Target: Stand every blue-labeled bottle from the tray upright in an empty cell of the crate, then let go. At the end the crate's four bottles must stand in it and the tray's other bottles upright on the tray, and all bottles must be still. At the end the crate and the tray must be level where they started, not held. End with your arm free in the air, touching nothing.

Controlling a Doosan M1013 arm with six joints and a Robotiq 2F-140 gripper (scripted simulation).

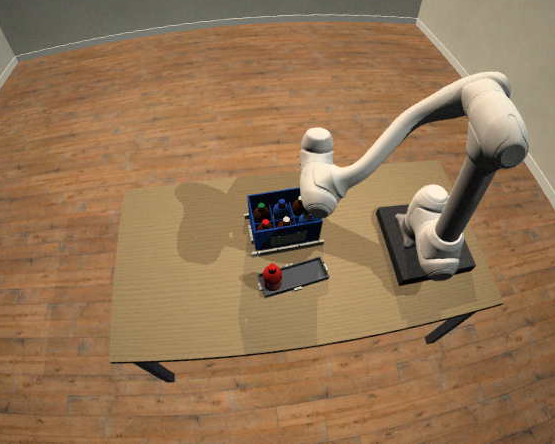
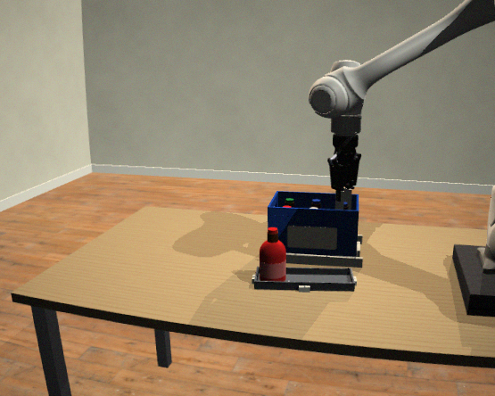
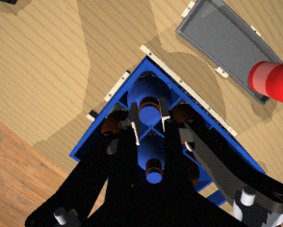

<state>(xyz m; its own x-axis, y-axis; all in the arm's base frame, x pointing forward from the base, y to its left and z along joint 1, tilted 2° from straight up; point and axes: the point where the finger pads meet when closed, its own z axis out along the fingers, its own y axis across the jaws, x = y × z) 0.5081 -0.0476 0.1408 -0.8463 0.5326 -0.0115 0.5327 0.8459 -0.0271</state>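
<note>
The blue crate is 11 cm below my hand, 9 cm ahead of it and 3 cm to the right of it. From my hand the other things lie so: dark tray: 20 cm to the left, 18 cm below, 7 cm ahead; then red-labeled bottle: 22 cm to the left, 16 cm ahead, 11 cm below.
</note>
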